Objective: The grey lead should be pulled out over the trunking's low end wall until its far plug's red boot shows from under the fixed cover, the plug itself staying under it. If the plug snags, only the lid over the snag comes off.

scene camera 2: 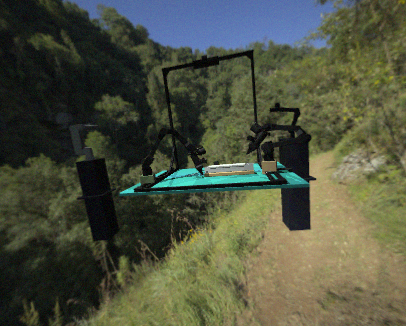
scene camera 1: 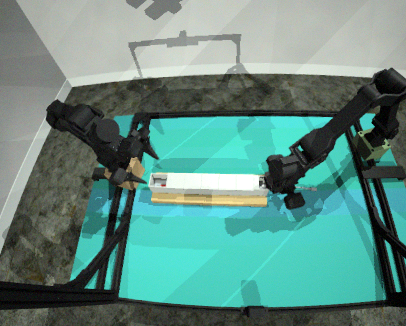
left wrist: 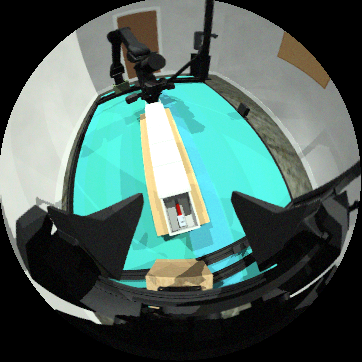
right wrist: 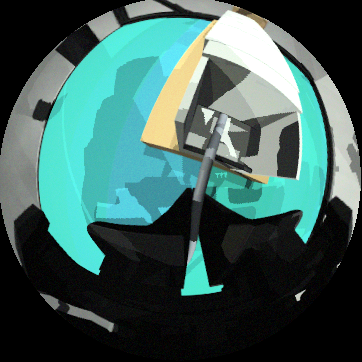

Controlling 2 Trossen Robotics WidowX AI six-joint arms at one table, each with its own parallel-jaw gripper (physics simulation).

Labels:
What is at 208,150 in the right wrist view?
A grey lead.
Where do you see a trunking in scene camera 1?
160,194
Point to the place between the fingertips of the left gripper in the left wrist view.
188,196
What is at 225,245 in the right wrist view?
The right gripper.

